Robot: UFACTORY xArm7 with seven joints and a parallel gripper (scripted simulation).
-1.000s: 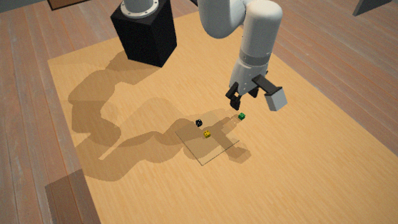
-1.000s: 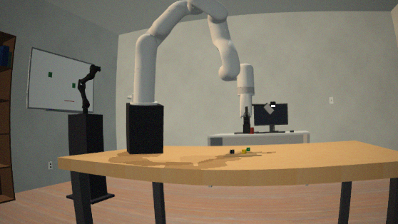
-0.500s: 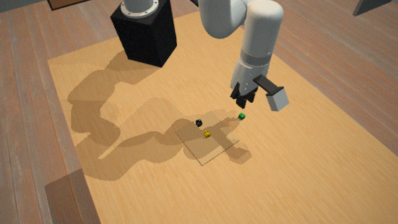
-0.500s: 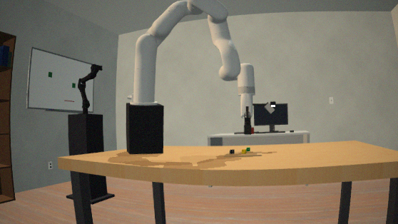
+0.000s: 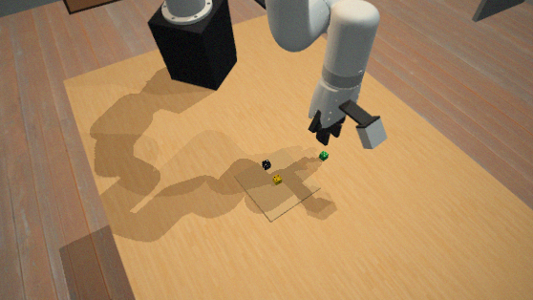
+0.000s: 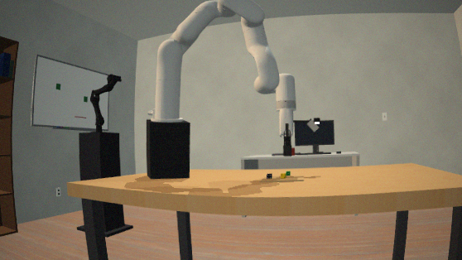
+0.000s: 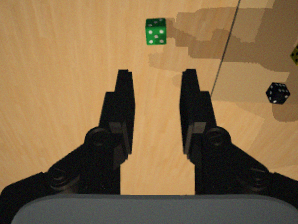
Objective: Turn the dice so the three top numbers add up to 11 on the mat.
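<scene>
Now: hand 9 cm above the green die. The rest, counted from my hand: black die 4 cm behind, 13 cm to the right, 8 cm below; then yellow die 13 cm to the right, 8 cm below; then tan mat 13 cm to the right, 9 cm below.
</scene>
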